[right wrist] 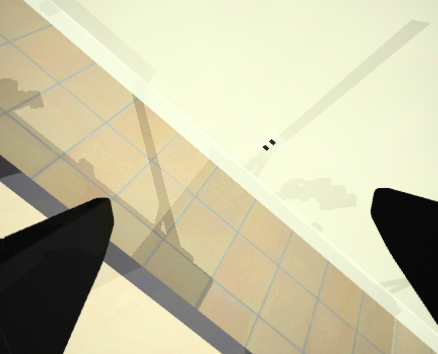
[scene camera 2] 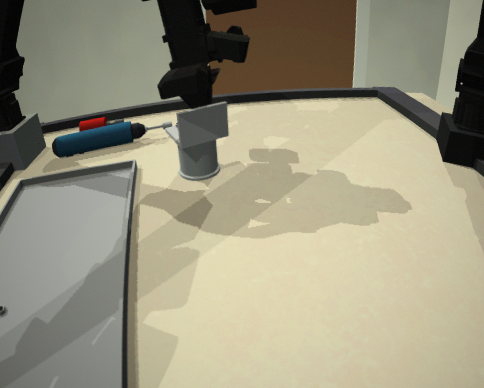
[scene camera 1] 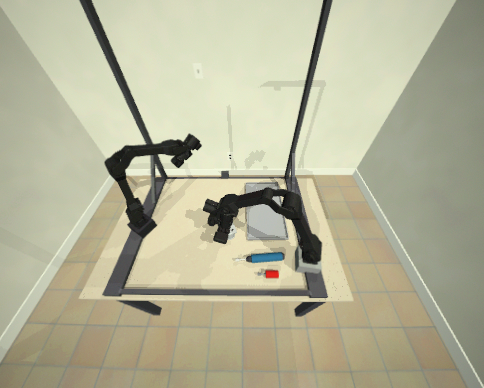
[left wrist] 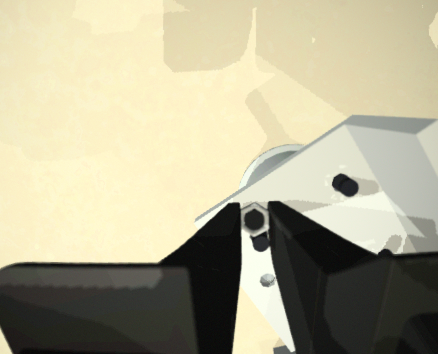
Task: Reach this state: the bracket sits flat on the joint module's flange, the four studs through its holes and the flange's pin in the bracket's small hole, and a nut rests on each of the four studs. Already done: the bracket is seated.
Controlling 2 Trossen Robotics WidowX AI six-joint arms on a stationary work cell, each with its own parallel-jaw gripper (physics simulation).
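Where they show: left gripper, fingertip midpoint: (scene camera 2: 208, 120) (scene camera 1: 224, 232) (left wrist: 253, 213); right gripper, fingertip midpoint: (right wrist: 241, 205); left arm's base, link origin: (scene camera 2: 6, 125) (scene camera 1: 309, 256); right arm's base, link origin: (scene camera 2: 470, 125) (scene camera 1: 140, 222).
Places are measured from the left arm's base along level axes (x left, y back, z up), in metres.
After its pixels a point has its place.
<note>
The grey bracket (scene camera 1: 232, 230) (scene camera 2: 202, 125) @(x -0.127, y -0.417, z 0.007 m) (left wrist: 310, 185) @(x -0.091, y -0.427, z -0.013 m) sits on the round joint module (scene camera 2: 199, 162) @(x -0.123, y -0.407, z -0.051 m), its upright plate facing scene camera 2. My left gripper (scene camera 2: 201, 101) (left wrist: 253, 213) @(x -0.070, y -0.419, z -0.010 m) is shut on a hex nut (left wrist: 254, 219) @(x -0.069, y -0.419, z -0.005 m), held over the bracket. In the left wrist view, a dark stud (left wrist: 260, 243) @(x -0.071, y -0.410, z -0.005 m) shows just below the nut, and the small pin (left wrist: 267, 280) @(x -0.073, y -0.389, z -0.015 m) lower still. Another stud (left wrist: 345, 185) @(x -0.101, y -0.428, z -0.005 m) stands bare to the right; a further one is mostly behind the finger, which hides part of the bracket. My right gripper (right wrist: 241, 205) @(x -0.465, y -0.715, z 0.167 m) is open and empty, raised away from the bracket.
A grey tray (scene camera 1: 265, 226) @(x -0.175, y -0.210, z -0.074 m) (scene camera 2: 60, 225) @(x -0.227, y -0.218, z -0.075 m) lies beside the module, with a small nut (scene camera 2: 2, 310) @(x -0.380, y -0.204, z -0.070 m) in it. A blue screwdriver (scene camera 1: 267, 257) @(x 0.016, y -0.189, z -0.040 m) (scene camera 2: 95, 139) @(x -0.008, y -0.203, z -0.051 m) and a red-handled tool (scene camera 1: 272, 274) @(x 0.090, y -0.160, z -0.046 m) (scene camera 2: 93, 124) @(x 0.071, y -0.168, z -0.051 m) lie near the table's front edge in scene camera 1.
</note>
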